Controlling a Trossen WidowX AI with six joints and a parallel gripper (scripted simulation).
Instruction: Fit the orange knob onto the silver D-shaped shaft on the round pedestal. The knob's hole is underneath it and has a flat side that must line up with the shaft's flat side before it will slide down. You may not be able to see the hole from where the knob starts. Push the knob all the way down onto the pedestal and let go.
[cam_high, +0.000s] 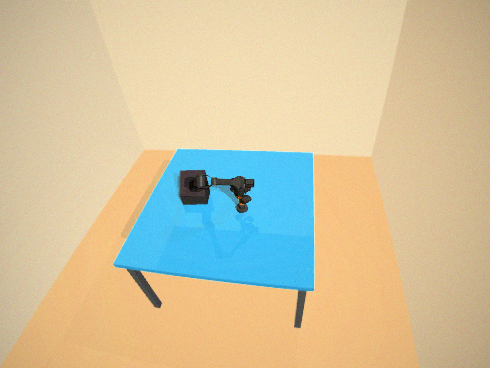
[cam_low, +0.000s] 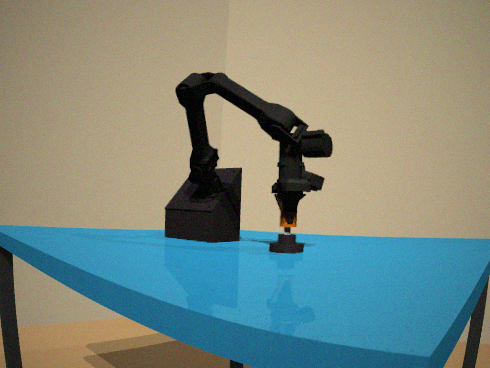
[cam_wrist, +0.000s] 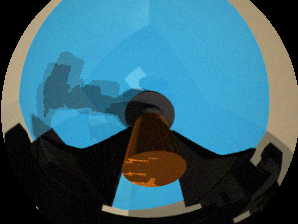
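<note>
Now: the round pedestal 4 cm below my gripper tip. Round my gripper tip: orange knob: 3 cm above.
</note>
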